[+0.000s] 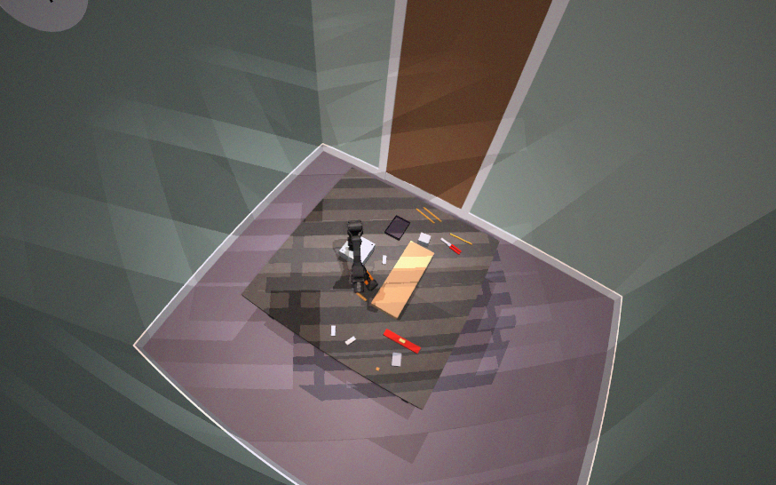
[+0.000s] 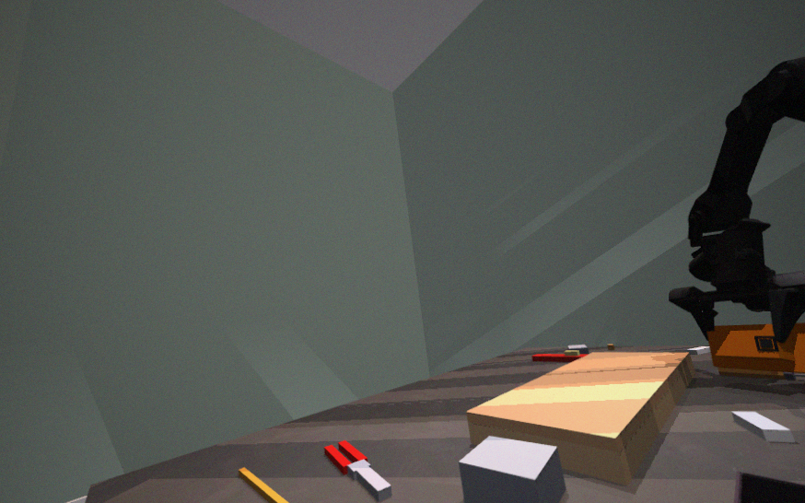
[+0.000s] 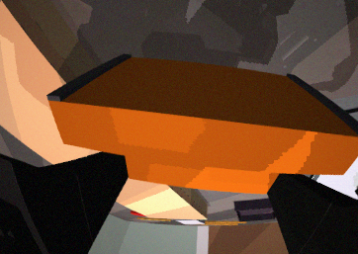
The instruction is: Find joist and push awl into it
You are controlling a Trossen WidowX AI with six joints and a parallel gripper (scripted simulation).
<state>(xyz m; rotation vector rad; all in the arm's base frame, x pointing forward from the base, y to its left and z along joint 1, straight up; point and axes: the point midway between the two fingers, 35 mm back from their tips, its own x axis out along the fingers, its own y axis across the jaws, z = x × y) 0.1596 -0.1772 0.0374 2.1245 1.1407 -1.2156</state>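
The orange stud finder lies 2 cm behind my gripper tip. Also, from my gripper tip: red level (31 cm ahead, 30 cm to the right, 6 cm below); then square indicator (2 cm behind, 2 cm to the left); then yellow-handled awl (4 cm behind, 10 cm to the right, 7 cm below).
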